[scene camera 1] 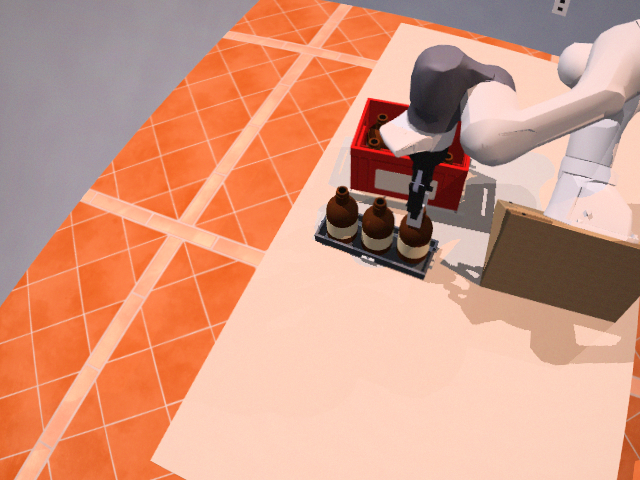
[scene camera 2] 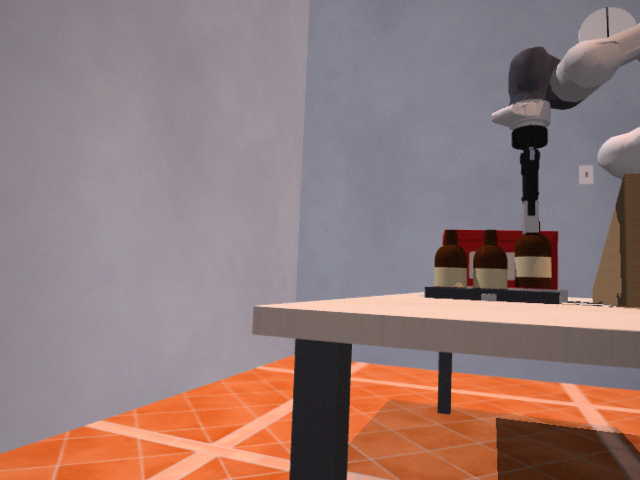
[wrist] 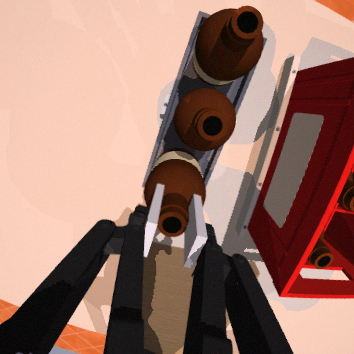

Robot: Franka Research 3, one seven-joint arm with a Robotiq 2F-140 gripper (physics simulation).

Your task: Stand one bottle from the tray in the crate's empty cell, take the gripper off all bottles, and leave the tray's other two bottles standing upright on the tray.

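My gripper [scene camera 1: 415, 222] [scene camera 2: 530, 228] [wrist: 174, 201] is shut on the neck of the right-hand brown bottle [scene camera 1: 415, 241] [scene camera 2: 532, 267] [wrist: 167, 185]. In scene camera 2 this bottle looks upright, its label higher than the others' and its base about level with the tray's rim, slightly raised over its place. The middle bottle [scene camera 1: 377, 227] [scene camera 2: 490, 263] [wrist: 200, 105] and the left bottle [scene camera 1: 342, 214] [scene camera 2: 450, 260] [wrist: 220, 55] stand upright on the dark tray [scene camera 1: 372, 258] [scene camera 2: 537, 296] [wrist: 168, 120]. The red crate [scene camera 1: 449, 191] [scene camera 2: 553, 258] [wrist: 330, 130] stands behind the tray; the arm hides part of its inside.
Brown bottles [scene camera 1: 382, 119] [wrist: 321, 257] stand inside the crate. I cannot tell which cell is empty. A brown box-like block [scene camera 1: 558, 263] [scene camera 2: 631, 237] [wrist: 170, 300] stands right of the tray. The pale table's [scene camera 1: 330, 361] [scene camera 2: 413, 322] left edge runs beyond the left bottle.
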